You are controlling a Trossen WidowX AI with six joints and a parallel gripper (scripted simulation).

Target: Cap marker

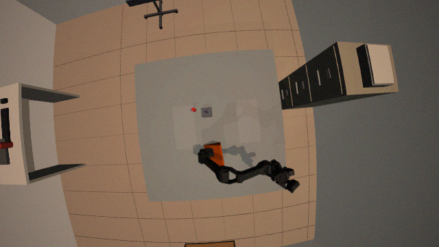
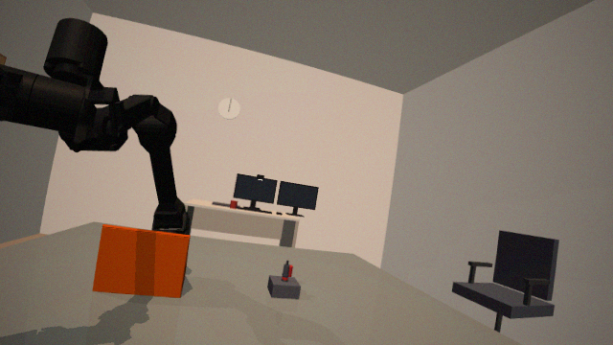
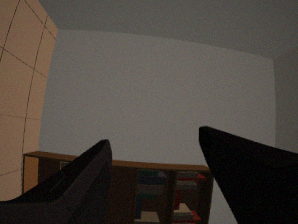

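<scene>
The red cap is 64 cm ahead of my gripper tip, 53 cm to the left of it and 30 cm below it. Round my gripper tip: dark grey holder block (60 cm ahead, 42 cm to the left, 31 cm below).
</scene>
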